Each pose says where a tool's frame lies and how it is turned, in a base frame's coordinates. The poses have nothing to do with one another.
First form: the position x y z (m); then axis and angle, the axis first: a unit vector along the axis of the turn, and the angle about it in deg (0 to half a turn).
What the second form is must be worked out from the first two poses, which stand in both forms.
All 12 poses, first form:
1: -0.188, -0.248, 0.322, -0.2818, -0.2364, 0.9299, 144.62
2: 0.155, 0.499, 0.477, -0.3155, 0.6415, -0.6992, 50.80
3: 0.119, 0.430, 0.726, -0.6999, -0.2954, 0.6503, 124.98
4: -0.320, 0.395, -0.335, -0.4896, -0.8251, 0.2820, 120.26
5: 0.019, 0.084, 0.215, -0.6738, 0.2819, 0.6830, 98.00
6: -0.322, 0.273, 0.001, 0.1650, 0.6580, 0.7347, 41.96
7: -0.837, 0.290, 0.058, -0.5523, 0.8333, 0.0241, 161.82
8: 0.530, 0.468, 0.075, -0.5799, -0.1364, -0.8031, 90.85
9: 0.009, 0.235, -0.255, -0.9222, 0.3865, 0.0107, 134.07
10: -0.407, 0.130, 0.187, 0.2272, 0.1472, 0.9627, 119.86
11: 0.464, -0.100, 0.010, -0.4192, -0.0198, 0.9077, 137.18
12: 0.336, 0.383, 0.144, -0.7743, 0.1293, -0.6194, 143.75
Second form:
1: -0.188, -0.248, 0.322, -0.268, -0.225, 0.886, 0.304
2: 0.155, 0.499, 0.477, -0.135, 0.275, -0.300, 0.903
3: 0.119, 0.430, 0.726, -0.621, -0.262, 0.577, 0.462
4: -0.320, 0.395, -0.335, -0.425, -0.715, 0.245, 0.498
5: 0.019, 0.084, 0.215, -0.509, 0.213, 0.515, 0.656
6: -0.322, 0.273, 0.001, 0.059, 0.236, 0.263, 0.934
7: -0.837, 0.290, 0.058, -0.545, 0.823, 0.024, 0.158
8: 0.530, 0.468, 0.075, -0.413, -0.097, -0.572, 0.702
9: 0.009, 0.235, -0.255, -0.849, 0.356, 0.010, 0.390
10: -0.407, 0.130, 0.187, 0.197, 0.127, 0.833, 0.501
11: 0.464, -0.100, 0.010, -0.390, -0.018, 0.845, 0.365
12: 0.336, 0.383, 0.144, -0.736, 0.123, -0.589, 0.311
